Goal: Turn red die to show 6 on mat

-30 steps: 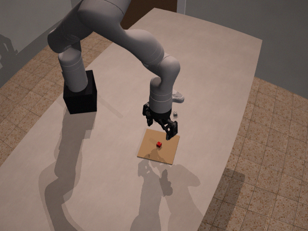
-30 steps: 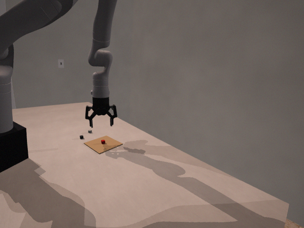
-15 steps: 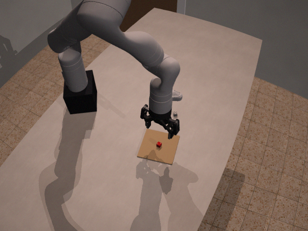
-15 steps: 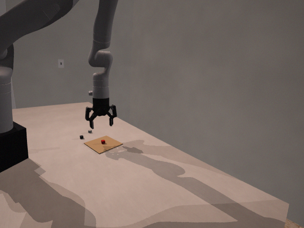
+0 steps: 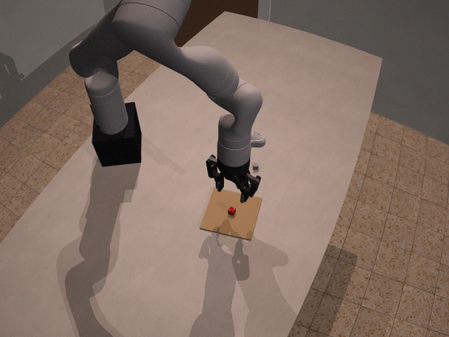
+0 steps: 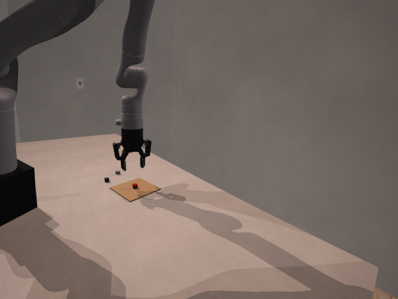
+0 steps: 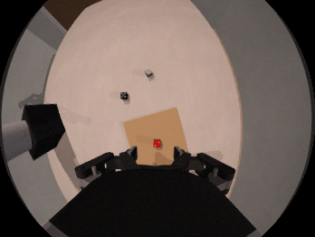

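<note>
Now: hand 80 mm above the red die. The rest, counted from my hand: black die 120 mm to the left, 90 mm below, 70 mm behind; grey die 180 mm to the left, 90 mm below; tan mat 90 mm below.
</note>
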